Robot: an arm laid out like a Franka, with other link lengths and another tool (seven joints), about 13 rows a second.
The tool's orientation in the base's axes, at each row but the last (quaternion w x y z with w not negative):
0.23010, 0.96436, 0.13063, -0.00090
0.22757, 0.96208, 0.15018, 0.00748
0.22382, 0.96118, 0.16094, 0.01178
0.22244, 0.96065, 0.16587, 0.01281
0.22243, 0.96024, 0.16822, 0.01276
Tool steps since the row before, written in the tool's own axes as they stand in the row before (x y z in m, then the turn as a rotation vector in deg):
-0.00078, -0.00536, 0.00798, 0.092, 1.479, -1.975
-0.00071, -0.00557, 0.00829, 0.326, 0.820, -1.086
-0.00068, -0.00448, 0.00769, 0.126, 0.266, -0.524
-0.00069, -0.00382, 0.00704, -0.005, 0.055, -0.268
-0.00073, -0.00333, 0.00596, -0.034, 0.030, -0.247
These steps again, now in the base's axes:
-0.00164, 0.00087, -0.00946, 0.347, -0.372, 2.416
-0.00158, 0.00092, -0.00984, 0.456, -0.130, 1.317
-0.00128, 0.00031, -0.00883, 0.151, 0.038, 0.581
-0.00115, 0.00003, -0.00796, -0.014, 0.065, 0.265
-0.00115, 0.00005, -0.00677, -0.047, 0.068, 0.237

